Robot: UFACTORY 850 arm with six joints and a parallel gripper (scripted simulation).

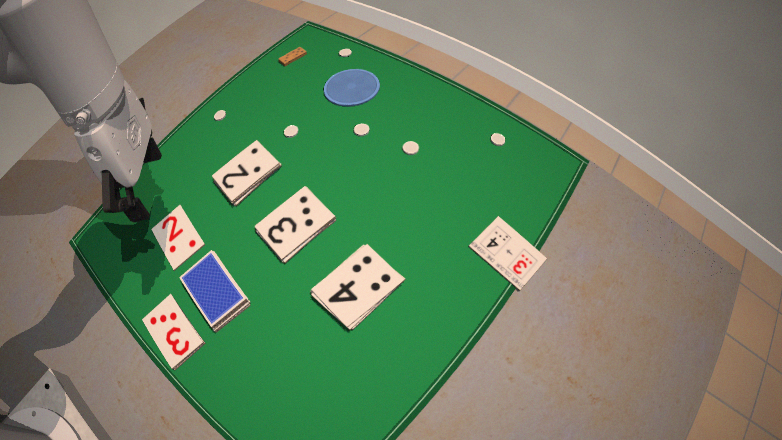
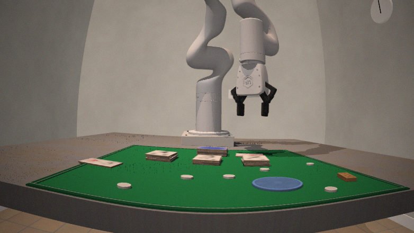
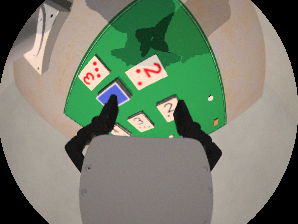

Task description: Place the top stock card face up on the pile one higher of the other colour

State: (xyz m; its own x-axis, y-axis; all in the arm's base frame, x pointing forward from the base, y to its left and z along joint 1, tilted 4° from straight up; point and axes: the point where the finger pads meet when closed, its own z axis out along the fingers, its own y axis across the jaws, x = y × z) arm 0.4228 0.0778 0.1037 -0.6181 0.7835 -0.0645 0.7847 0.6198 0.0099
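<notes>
The card lies 13 cm below my hand. Round my hand: green card cloth (15 cm ahead, 13 cm to the right, 15 cm below).
</notes>
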